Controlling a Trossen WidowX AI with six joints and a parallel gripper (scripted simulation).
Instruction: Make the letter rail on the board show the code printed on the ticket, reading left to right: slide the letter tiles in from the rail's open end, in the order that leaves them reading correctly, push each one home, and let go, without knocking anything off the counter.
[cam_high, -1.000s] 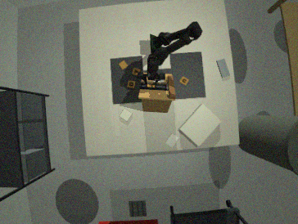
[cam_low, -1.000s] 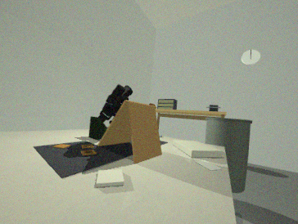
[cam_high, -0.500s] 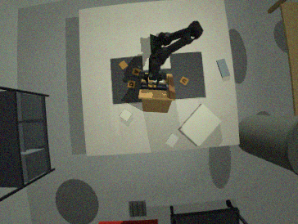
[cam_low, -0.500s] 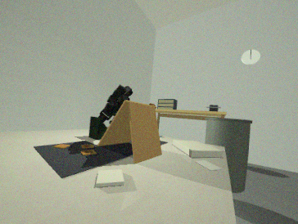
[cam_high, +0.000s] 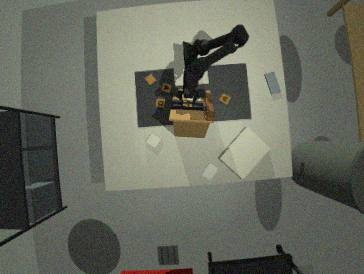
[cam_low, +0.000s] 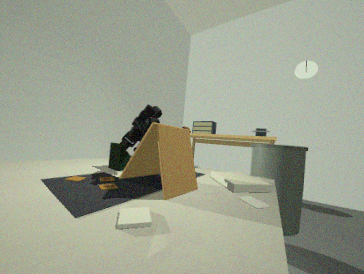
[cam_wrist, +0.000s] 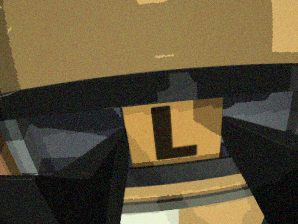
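My gripper tip is 6 cm past the white ticket, 5 cm to the right of it and 8 cm above it. Also, from my gripper tip: dark mat: 14 cm behind, 5 cm to the left, 18 cm below; white card: 17 cm ahead, 25 cm to the right, 17 cm below; white box: 34 cm ahead, 34 cm to the left, 16 cm below.
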